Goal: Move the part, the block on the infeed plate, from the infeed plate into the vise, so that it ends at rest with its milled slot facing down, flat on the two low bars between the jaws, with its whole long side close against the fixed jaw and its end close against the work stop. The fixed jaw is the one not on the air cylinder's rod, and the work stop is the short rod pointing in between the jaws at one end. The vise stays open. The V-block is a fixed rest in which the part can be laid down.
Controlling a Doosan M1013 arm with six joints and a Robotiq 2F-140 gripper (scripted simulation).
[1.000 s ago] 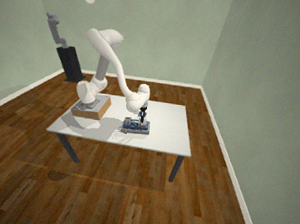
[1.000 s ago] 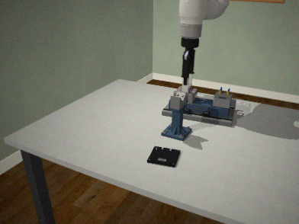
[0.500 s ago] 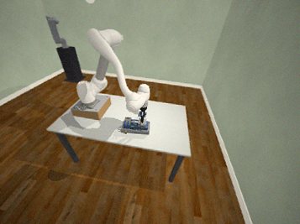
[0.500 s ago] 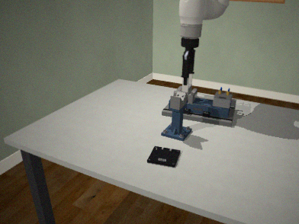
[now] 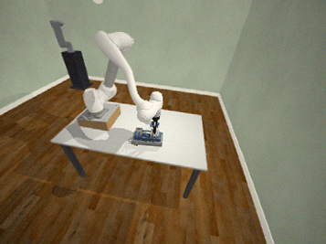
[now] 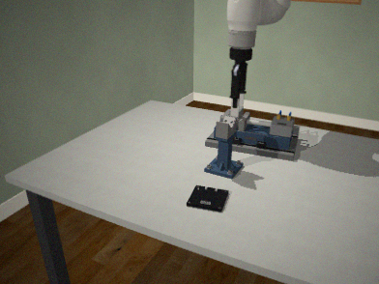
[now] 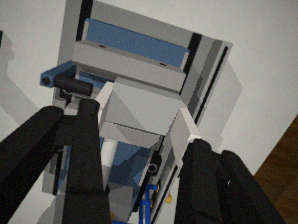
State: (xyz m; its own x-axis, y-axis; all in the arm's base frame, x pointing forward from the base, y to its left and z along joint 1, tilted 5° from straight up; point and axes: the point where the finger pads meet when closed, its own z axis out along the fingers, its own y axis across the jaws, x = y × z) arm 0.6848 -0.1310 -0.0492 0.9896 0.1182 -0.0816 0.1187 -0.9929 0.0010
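Now: hand 30 mm above the part. The rest, counted from my hand: cylinder rod 90 mm behind, 50 mm below, 10 mm to the left; fixed jaw 50 mm below, 30 mm ahead, 20 mm to the left; work stop 70 mm to the left, 30 mm below, 10 mm behind.
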